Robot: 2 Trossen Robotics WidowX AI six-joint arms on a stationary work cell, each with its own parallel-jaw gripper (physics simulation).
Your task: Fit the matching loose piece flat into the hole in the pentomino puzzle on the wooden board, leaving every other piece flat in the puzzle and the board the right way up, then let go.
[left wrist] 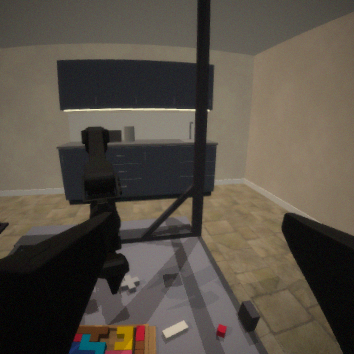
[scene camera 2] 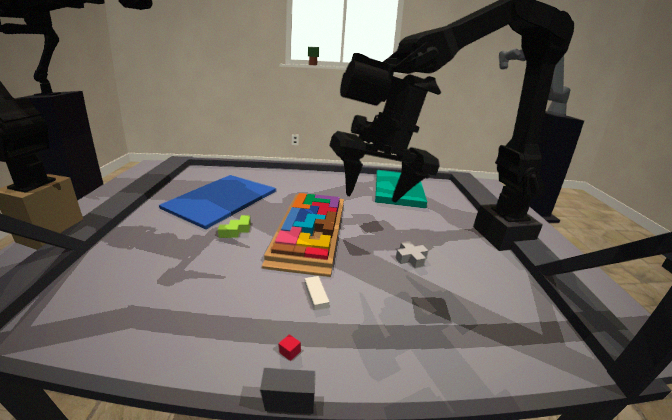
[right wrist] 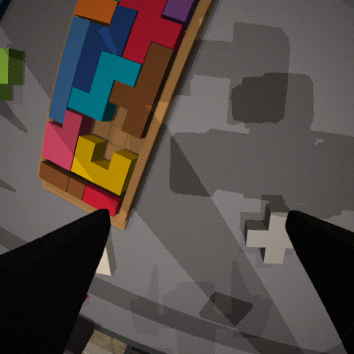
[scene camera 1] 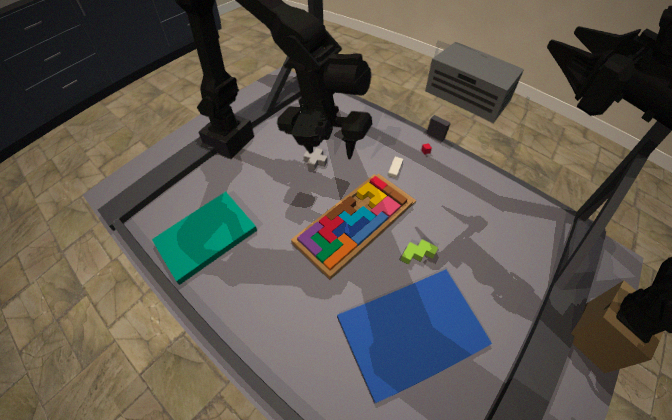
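Seen in the pictures: left gripper, fingertip midpoint: [left wrist: 199, 220] [scene camera 1: 563, 36]; right gripper, fingertip midpoint: [left wrist: 110, 282] [scene camera 2: 371, 198] [right wrist: 200, 218] [scene camera 1: 330, 155]; left arm's base, origin of the base link: [scene camera 2: 32, 184] [scene camera 1: 637, 317]; right arm's base, origin of the base link: [scene camera 2: 510, 214] [scene camera 1: 224, 125].
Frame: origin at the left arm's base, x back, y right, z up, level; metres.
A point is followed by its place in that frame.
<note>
The wooden board [scene camera 1: 310, 258] {y -0.327, x -0.496, z -0.100 m} [scene camera 2: 297, 268] {y -0.061, x -0.528, z -0.108 m} [left wrist: 151, 340] {y -0.066, x -0.545, z -0.108 m} [right wrist: 171, 90] {y -0.217, x -0.567, z -0.098 m} lies puzzle side up, its coloured pieces flat. A bare hole [scene camera 1: 360, 205] {y -0.159, x -0.538, z -0.108 m} [right wrist: 116, 130] {y -0.160, x -0.533, z -0.108 m} shows between its teal, brown, pink and yellow pieces. A loose light-grey cross [scene camera 1: 316, 158] {y -0.155, x -0.709, z -0.096 m} [scene camera 2: 412, 254] {y -0.138, x -0.716, z -0.096 m} [left wrist: 131, 282] {y -0.144, x -0.713, z -0.097 m} [right wrist: 274, 235] {y -0.155, x -0.713, z -0.095 m} lies flat on the table beside the board; a finger partly hides it in the right wrist view. My right gripper [scene camera 1: 330, 154] {y -0.172, x -0.629, z -0.014 m} [scene camera 2: 372, 197] {y -0.172, x -0.629, z -0.014 m} [right wrist: 200, 218] {y -0.172, x -0.629, z -0.014 m} is open and empty, pointing down above the table between board and cross. My left gripper [scene camera 1: 563, 37] {y 0.001, x -0.351, z 0.319 m} [left wrist: 199, 220] {y 0.001, x -0.351, z 0.319 m} is open and empty, high at the right of scene camera 1.
A lime zigzag piece [scene camera 1: 419, 251] {y -0.149, x -0.369, z -0.095 m} [scene camera 2: 235, 227] {y -0.130, x -0.379, z -0.095 m} lies across the board from the cross. A white block [scene camera 1: 395, 167] {y -0.019, x -0.569, z -0.102 m} [scene camera 2: 316, 291] {y -0.009, x -0.574, z -0.102 m}, red cube [scene camera 1: 426, 148] {y 0.090, x -0.563, z -0.096 m} [scene camera 2: 289, 347] {y 0.104, x -0.569, z -0.095 m} and dark block [scene camera 1: 438, 128] {y 0.157, x -0.583, z -0.075 m} [scene camera 2: 288, 390] {y 0.179, x -0.594, z -0.059 m} lie off one board end. Blue [scene camera 1: 415, 335] {y -0.274, x -0.255, z -0.105 m} [scene camera 2: 220, 200] {y -0.246, x -0.277, z -0.105 m} and green [scene camera 1: 200, 240] {y -0.489, x -0.672, z -0.096 m} slabs lie farther away.
</note>
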